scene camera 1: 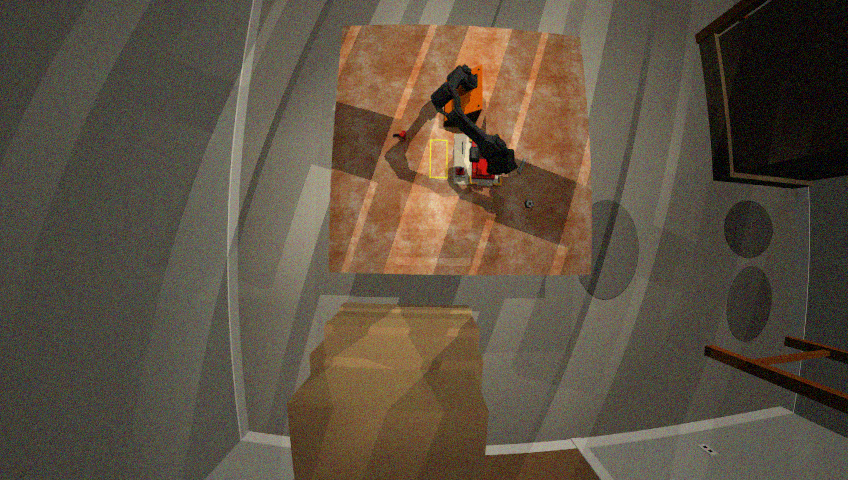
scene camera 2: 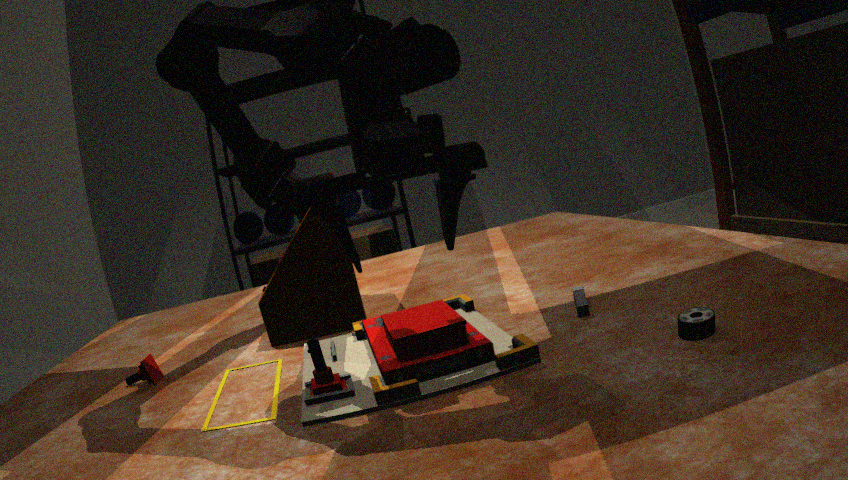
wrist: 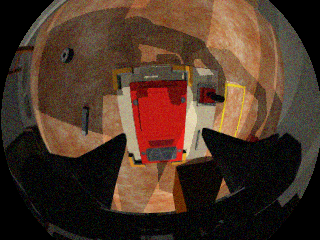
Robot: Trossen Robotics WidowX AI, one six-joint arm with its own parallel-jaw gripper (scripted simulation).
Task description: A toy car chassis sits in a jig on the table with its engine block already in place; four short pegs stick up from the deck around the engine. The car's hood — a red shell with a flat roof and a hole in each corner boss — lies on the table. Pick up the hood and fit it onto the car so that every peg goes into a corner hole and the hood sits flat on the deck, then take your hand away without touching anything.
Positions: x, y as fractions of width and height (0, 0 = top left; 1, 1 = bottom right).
The gripper (scene camera 2: 0.48, 0.54) is open and holds nothing. Also in view: a red hood (wrist: 0.50, 0.45).
The gripper shows as well in the wrist view (wrist: 0.52, 0.56).
